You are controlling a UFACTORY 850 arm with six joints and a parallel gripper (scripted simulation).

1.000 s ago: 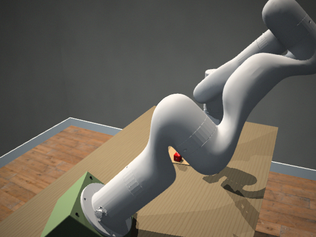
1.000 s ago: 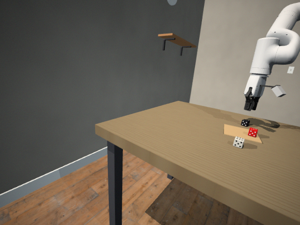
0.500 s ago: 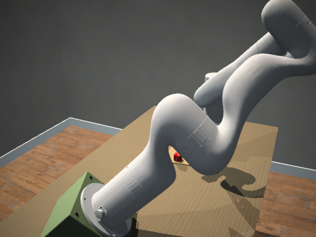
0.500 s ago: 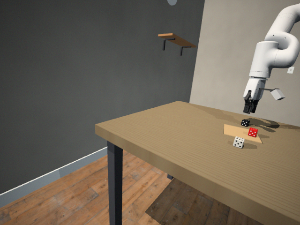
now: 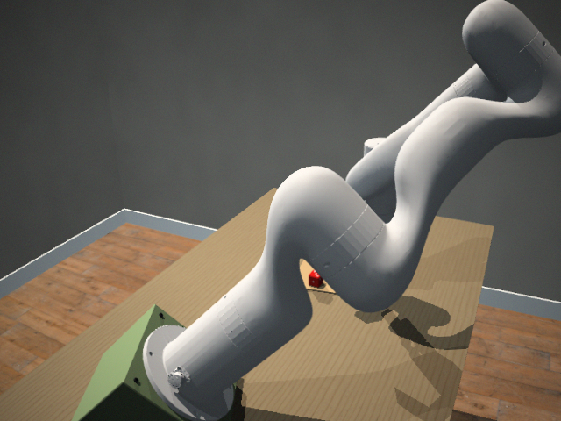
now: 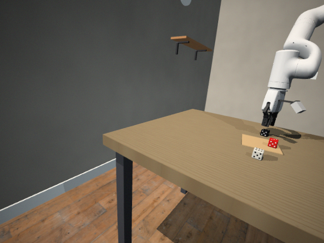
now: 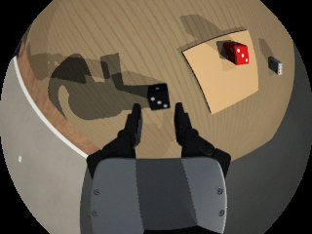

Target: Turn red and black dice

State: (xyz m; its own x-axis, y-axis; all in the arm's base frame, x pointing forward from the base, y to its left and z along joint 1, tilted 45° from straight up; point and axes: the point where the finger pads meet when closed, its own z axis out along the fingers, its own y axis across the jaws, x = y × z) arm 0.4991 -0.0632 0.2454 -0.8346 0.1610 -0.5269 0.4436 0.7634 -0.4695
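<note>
Now: the black die 60 mm below my hand. From my hand the other things lie so: red die 20 mm behind, 140 mm to the left, 50 mm below; tan mat 20 mm ahead, 140 mm to the left, 70 mm below; white die 30 mm ahead, 290 mm to the left, 60 mm below.
</note>
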